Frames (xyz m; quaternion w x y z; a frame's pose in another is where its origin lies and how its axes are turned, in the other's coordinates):
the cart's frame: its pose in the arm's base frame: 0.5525 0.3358 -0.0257 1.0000 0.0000 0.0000 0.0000
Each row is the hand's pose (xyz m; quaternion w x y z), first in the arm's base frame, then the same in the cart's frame.
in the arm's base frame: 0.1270 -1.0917 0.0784 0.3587 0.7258 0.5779 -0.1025
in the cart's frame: -0.4255 -1.4275 0.1041 0.3587 0.7258 0.5779 -0.1025
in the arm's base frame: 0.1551 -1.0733 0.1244 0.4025 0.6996 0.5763 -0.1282
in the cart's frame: -0.3974 -1.4091 0.1501 0.4025 0.6996 0.5763 -0.1282
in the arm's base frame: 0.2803 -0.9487 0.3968 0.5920 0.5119 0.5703 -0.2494
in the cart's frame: -0.2722 -1.2845 0.4225 0.5920 0.5119 0.5703 -0.2494
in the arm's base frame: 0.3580 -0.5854 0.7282 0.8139 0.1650 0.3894 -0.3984
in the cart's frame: -0.1945 -0.9212 0.7539 0.8139 0.1650 0.3894 -0.3984
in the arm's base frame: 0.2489 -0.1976 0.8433 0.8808 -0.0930 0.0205 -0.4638
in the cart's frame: -0.3036 -0.5334 0.8690 0.8808 -0.0930 0.0205 -0.4638
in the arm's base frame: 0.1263 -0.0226 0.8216 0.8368 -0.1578 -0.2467 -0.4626
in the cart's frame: -0.4262 -0.3584 0.8473 0.8368 -0.1578 -0.2467 -0.4626
